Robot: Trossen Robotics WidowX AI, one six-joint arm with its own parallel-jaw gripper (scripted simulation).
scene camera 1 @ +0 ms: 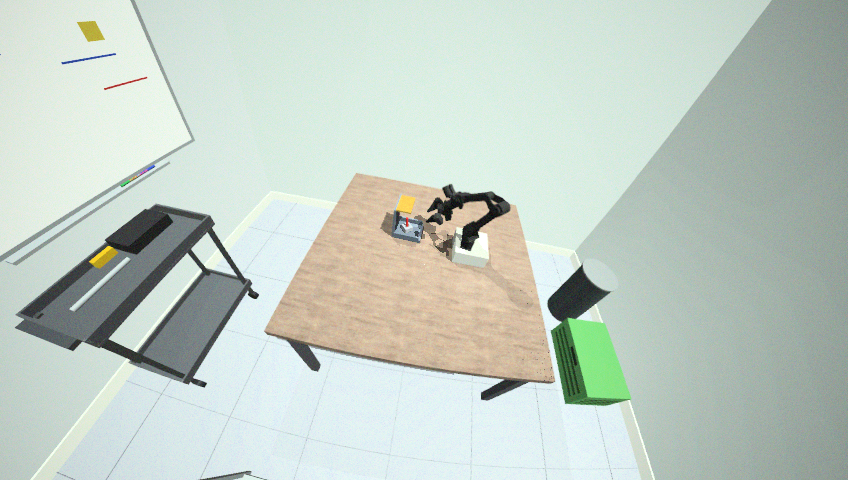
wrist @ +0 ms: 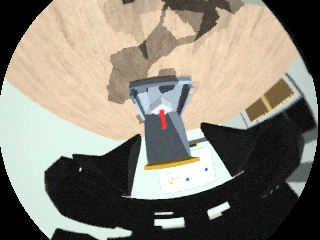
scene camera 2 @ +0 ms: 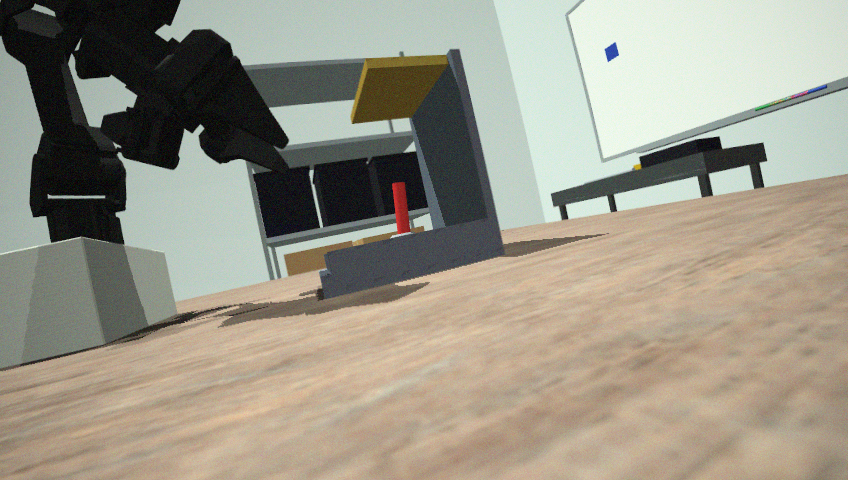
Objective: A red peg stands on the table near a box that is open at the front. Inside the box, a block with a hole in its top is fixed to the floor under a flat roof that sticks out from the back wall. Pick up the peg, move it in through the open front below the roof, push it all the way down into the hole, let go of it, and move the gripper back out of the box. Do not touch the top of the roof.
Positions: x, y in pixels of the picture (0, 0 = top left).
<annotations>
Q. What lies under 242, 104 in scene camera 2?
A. My gripper.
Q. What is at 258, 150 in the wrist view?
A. My gripper.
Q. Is my gripper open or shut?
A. Open.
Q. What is my gripper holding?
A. Nothing.
</annotations>
